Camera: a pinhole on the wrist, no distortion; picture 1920 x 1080 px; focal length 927.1 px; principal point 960.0 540.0 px. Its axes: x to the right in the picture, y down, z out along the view. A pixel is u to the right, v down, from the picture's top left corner.
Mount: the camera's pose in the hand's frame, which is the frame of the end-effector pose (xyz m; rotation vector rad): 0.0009 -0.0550 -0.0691 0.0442 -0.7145 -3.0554
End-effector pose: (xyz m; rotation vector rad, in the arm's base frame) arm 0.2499 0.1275 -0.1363 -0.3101 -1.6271 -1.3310
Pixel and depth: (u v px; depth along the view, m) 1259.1 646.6 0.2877
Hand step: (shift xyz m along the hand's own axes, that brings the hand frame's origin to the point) -0.1001 0.0420 0.2009
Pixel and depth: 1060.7 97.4 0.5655
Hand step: -0.0756 0.4371 0.3162
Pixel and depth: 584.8 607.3 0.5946
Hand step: 0.2245 0.1723 0.4892
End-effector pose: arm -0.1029 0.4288 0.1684 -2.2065 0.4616 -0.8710
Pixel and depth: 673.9 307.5 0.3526
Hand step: 0.1000 0.1816 0.2105
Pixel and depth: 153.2 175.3 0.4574
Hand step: 0.3864 0.3129 0.2715
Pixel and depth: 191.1 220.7 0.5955
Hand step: 0.4784 0.3976 0.3866
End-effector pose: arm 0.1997 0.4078 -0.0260 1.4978 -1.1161 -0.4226
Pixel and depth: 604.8 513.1 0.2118
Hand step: 0.0761 0.0452 0.1201
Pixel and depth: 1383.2 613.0 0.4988
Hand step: -0.2409 0.1287 0.3891
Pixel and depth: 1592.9 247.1 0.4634
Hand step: -0.3279 0.2786 0.2727
